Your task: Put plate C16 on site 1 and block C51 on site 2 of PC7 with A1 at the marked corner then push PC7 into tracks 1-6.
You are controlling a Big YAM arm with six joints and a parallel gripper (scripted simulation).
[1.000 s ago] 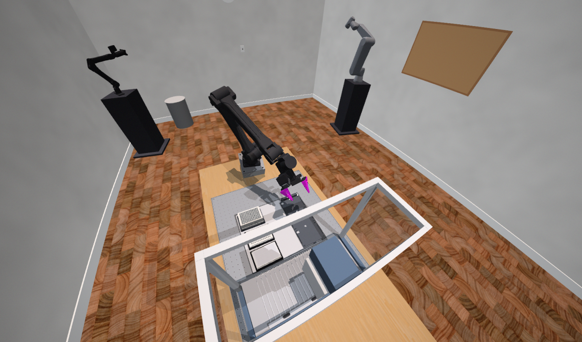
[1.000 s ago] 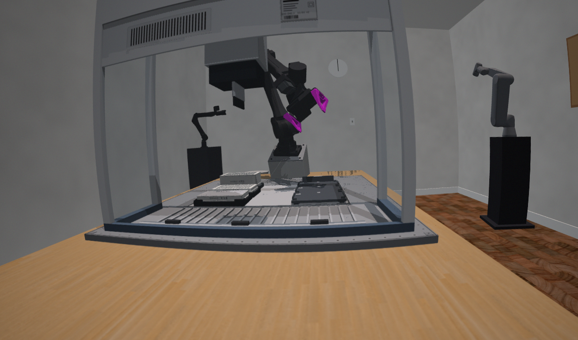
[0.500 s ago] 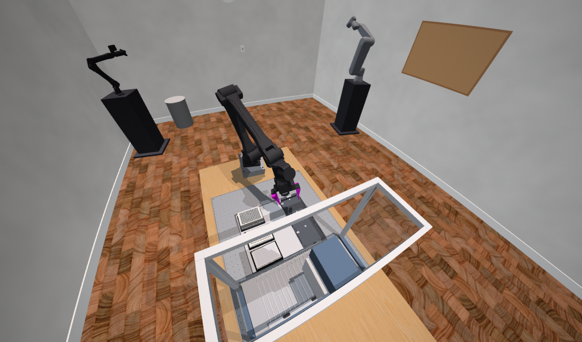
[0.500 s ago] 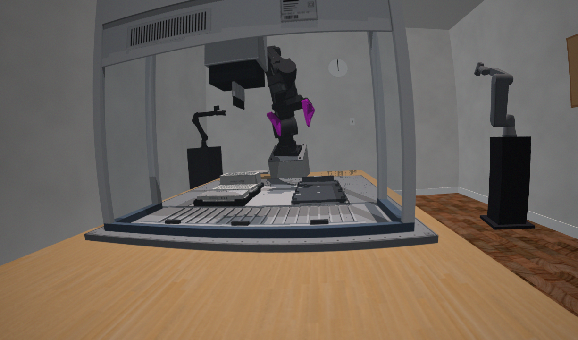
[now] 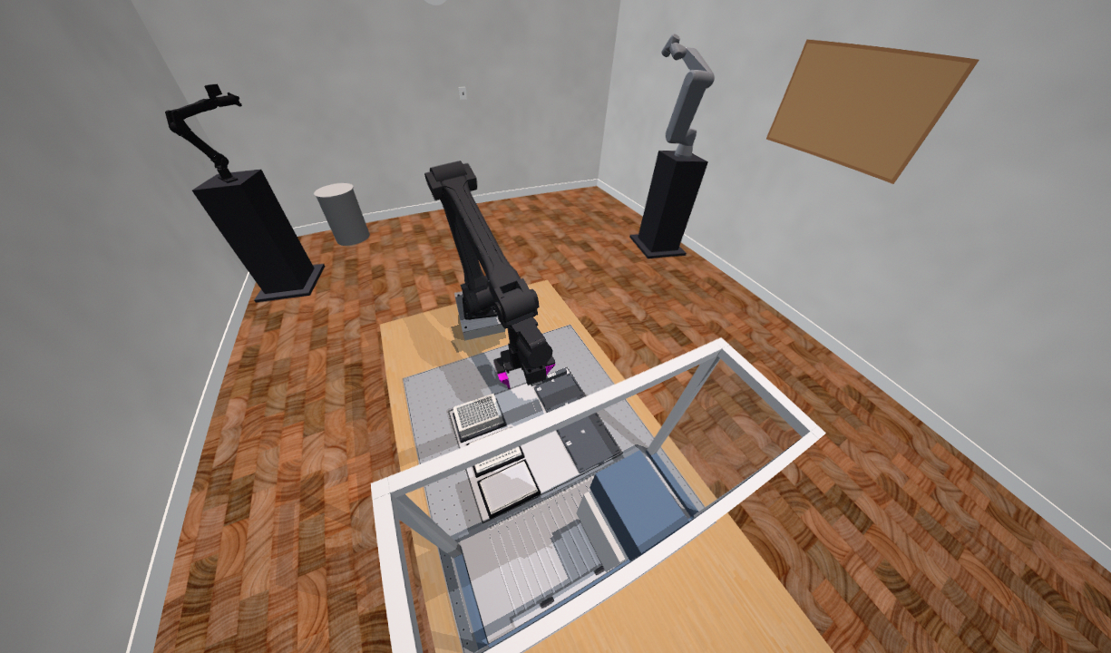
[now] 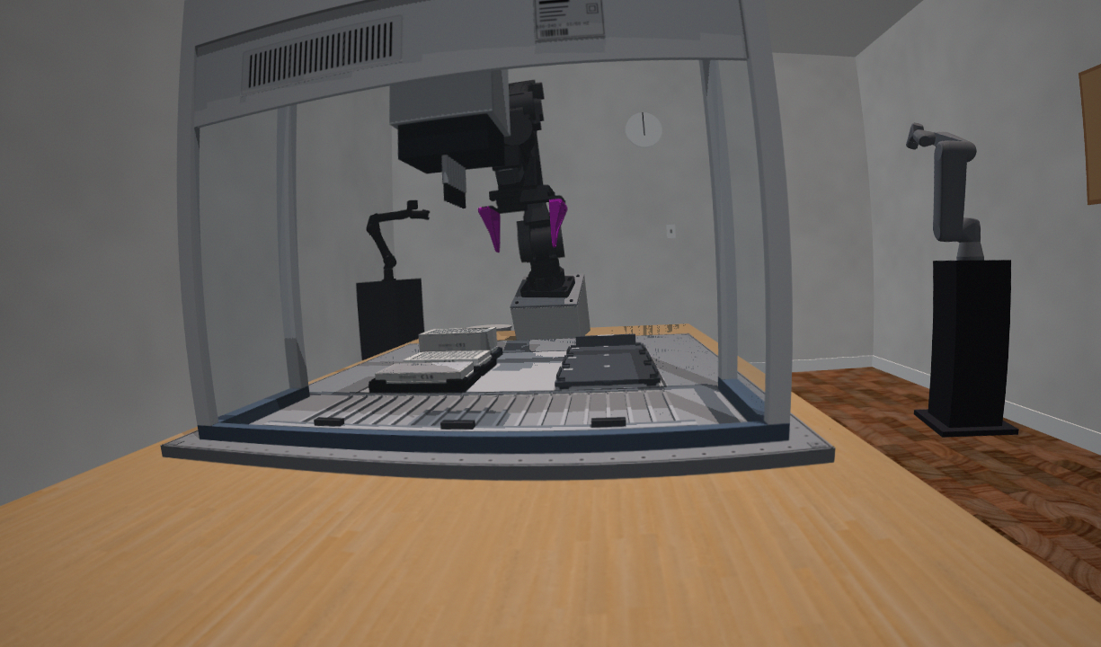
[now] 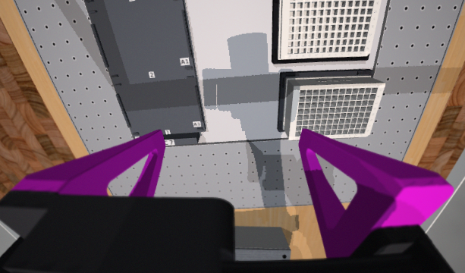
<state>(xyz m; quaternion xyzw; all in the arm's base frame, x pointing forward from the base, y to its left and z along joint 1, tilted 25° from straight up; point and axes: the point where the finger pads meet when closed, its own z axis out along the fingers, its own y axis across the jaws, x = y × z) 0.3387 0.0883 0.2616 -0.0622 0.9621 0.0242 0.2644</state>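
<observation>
Now: hand 20 mm past the nest S1, 150 mm to the left of it and 190 mm above it. Round my hand: nest S3: 200 mm ahead, 90 mm to the right, 190 mm below; then carrier PC7: 40 mm ahead, 140 mm to the left, 180 mm below; then 96-well plate C15: 90 mm ahead, 110 mm to the right, 180 mm below.
</observation>
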